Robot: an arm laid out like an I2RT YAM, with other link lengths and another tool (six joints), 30 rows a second.
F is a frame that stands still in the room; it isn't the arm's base.
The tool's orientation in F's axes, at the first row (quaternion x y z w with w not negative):
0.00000 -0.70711 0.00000 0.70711
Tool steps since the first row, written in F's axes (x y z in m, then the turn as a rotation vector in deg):
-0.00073 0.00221 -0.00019 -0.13 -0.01 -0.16
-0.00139 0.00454 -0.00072 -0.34 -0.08 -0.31
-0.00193 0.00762 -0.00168 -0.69 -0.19 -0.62
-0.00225 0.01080 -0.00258 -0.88 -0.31 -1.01
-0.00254 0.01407 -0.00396 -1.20 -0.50 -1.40
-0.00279 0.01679 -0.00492 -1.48 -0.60 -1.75
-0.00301 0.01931 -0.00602 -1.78 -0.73 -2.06
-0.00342 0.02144 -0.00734 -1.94 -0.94 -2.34
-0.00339 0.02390 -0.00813 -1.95 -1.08 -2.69
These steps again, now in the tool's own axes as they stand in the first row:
-0.00019 0.00221 0.00073 -0.16 -0.01 0.13
-0.00072 0.00454 0.00139 -0.31 -0.08 0.34
-0.00168 0.00762 0.00193 -0.62 -0.19 0.69
-0.00258 0.01080 0.00225 -1.01 -0.31 0.88
-0.00396 0.01407 0.00254 -1.40 -0.50 1.20
-0.00492 0.01679 0.00279 -1.75 -0.60 1.48
-0.00602 0.01931 0.00301 -2.06 -0.73 1.78
-0.00734 0.02144 0.00342 -2.34 -0.94 1.94
-0.00813 0.02390 0.00339 -2.69 -1.08 1.95

